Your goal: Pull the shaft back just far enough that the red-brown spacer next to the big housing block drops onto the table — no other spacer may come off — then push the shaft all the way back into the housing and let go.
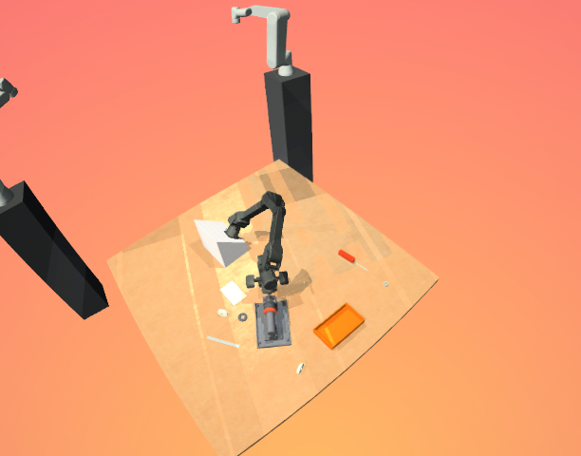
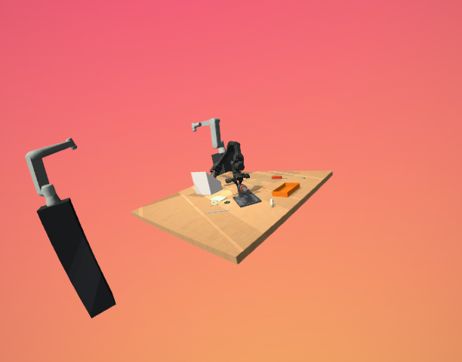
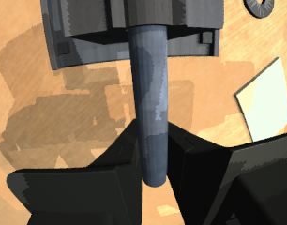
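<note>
Right now my gripper tip is 6 cm short of the blue-grey shaft, 3 cm to the left of it and 3 cm below it. From my gripper tip the other things lie so: red-brown spacer (12 cm ahead, 6 cm to the right, 3 cm above); grey support (14 cm ahead, 8 cm to the right); pale card (11 cm behind, 14 cm to the right, 4 cm below).
</note>
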